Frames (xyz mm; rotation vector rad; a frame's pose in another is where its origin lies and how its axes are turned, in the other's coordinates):
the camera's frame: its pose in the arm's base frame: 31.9 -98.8 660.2 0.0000 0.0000 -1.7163
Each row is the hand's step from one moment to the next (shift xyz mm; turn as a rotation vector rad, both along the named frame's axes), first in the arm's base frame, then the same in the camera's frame.
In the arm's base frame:
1: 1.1 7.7 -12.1 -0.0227 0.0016 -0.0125
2: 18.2 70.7 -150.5 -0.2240 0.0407 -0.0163
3: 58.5 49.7 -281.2 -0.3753 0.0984 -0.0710
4: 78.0 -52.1 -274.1 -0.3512 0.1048 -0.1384
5: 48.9 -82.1 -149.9 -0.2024 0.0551 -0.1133
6: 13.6 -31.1 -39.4 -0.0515 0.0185 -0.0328
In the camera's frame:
1: -7.8 0.0 -12.1 0.0017 -0.0227 -0.0125
2: -72.6 7.8 -150.5 -0.0078 -0.2275 -0.0163
3: -57.7 50.7 -281.2 -0.0429 -0.3856 -0.0710
4: 40.2 84.7 -274.1 -0.0528 -0.3627 -0.1384
5: 74.1 60.3 -149.9 -0.0252 -0.2083 -0.1133
6: 28.8 18.0 -39.4 -0.0108 -0.0536 -0.0328

